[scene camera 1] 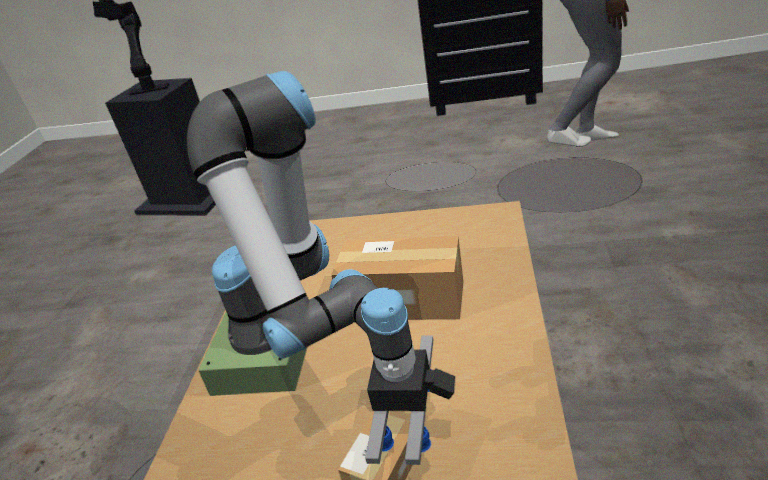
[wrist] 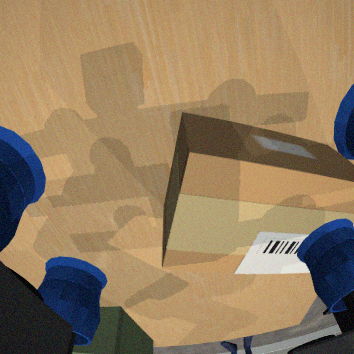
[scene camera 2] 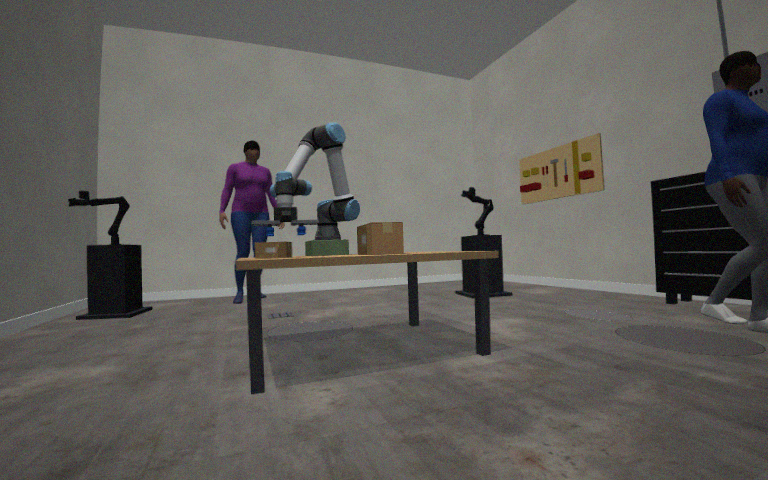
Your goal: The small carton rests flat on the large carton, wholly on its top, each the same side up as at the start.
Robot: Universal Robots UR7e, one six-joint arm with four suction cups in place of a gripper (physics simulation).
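Frame: origin at the arm's base, x ahead, y left, z up, level; millimetres.
Seen in the pictures: end effector, tool point: (scene camera 1: 407,412) (wrist: 197,218) (scene camera 2: 286,235); arm's base, origin of the base link: (scene camera 1: 261,332) (scene camera 2: 328,240).
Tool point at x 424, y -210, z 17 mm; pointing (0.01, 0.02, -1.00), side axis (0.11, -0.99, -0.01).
Note:
Offsets run from my tool point to a thing's top centre.
The small carton @(60 mm right, 48 mm back, 30 mm down) (scene camera 1: 356,454) (scene camera 2: 284,250) (wrist: 212,172) rests flat on the table near its front end, with tape and a white barcode label on top. In the scene camera 1 view its lower part is cut off by the frame edge. The large carton @(456 mm left, 129 mm back, 50 mm up) (scene camera 1: 436,294) (scene camera 2: 378,240) stands apart on the table beyond the arm, with tape and a label on top; nothing rests on it. My gripper (scene camera 1: 406,439) (scene camera 2: 286,230) is open, its four blue cups pointing down and holding nothing. It hangs a small gap above the small carton, and the wrist view shows the carton shifted right between the cups.
The arm's green base block (scene camera 1: 252,376) (scene camera 2: 326,247) (wrist: 112,330) is on the wooden table (scene camera 1: 509,339) (scene camera 2: 436,257) (wrist: 175,30), between the cartons in the scene camera 2 view. A person in purple (scene camera 2: 249,186) stands behind the table; a person in blue (scene camera 2: 736,135) is at the right.

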